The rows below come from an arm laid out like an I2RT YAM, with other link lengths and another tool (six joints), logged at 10 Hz.
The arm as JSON. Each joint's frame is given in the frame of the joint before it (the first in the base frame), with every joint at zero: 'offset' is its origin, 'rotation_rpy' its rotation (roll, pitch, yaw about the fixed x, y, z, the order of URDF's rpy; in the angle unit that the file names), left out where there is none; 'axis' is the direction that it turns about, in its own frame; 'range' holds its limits. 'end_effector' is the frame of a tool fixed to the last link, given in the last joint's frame.
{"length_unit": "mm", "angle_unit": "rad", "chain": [
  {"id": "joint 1", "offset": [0.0, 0.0, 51.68], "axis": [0.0, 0.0, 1.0], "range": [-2.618, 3.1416]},
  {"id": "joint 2", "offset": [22.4, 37.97, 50.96], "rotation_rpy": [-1.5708, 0.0, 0.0], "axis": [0.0, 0.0, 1.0], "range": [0.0, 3.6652]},
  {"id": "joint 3", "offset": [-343.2, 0.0, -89.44], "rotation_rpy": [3.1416, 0.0, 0.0], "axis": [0.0, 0.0, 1.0], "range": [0.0, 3.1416]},
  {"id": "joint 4", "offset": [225.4, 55.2, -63.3], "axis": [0.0, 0.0, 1.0], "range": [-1.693, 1.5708]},
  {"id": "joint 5", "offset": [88.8, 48.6, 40.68], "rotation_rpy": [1.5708, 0.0, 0.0], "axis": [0.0, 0.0, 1.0], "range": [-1.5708, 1.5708]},
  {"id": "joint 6", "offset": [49.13, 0.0, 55.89], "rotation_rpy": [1.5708, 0.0, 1.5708], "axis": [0.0, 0.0, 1.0], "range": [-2.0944, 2.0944]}
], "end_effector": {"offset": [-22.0, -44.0, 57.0], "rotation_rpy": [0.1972, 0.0, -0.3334]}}
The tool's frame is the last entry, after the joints.
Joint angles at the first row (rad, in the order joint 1, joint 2, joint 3, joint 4, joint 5, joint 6):
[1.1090, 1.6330, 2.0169, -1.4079, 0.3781, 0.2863]
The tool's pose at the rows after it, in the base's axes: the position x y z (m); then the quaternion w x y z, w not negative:
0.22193 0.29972 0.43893 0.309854 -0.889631 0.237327 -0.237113
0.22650 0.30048 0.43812 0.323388 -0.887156 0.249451 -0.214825
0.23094 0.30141 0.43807 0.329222 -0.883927 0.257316 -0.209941
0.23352 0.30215 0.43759 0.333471 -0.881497 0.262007 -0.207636
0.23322 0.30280 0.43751 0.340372 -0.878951 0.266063 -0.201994
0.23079 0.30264 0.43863 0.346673 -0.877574 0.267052 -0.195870
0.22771 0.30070 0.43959 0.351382 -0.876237 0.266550 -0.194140
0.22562 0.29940 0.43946 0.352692 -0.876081 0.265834 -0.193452
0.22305 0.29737 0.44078 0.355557 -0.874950 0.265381 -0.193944
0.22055 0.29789 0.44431 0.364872 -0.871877 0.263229 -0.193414
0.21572 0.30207 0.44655 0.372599 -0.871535 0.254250 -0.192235
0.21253 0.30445 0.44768 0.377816 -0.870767 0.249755 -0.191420
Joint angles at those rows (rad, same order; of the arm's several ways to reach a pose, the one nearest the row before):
[1.0783, 1.6384, 2.0257, -1.4086, 0.3100, 0.3051]
[1.0534, 1.6385, 2.0158, -1.3840, 0.2516, 0.3156]
[1.0409, 1.6425, 2.0141, -1.3688, 0.2355, 0.3229]
[1.0343, 1.6429, 2.0069, -1.3539, 0.2273, 0.3281]
[1.0336, 1.6369, 1.9929, -1.3363, 0.2143, 0.3382]
[1.0362, 1.6287, 1.9839, -1.3274, 0.2014, 0.3451]
[1.0400, 1.6146, 1.9676, -1.3170, 0.1978, 0.3484]
[1.0432, 1.6060, 1.9563, -1.3124, 0.1974, 0.3499]
[1.0473, 1.5951, 1.9470, -1.3084, 0.1992, 0.3526]
[1.0534, 1.5862, 1.9420, -1.2937, 0.1967, 0.3544]
[1.0699, 1.5825, 1.9389, -1.2798, 0.1969, 0.3507]
[1.0809, 1.5785, 1.9332, -1.2685, 0.1977, 0.3513]

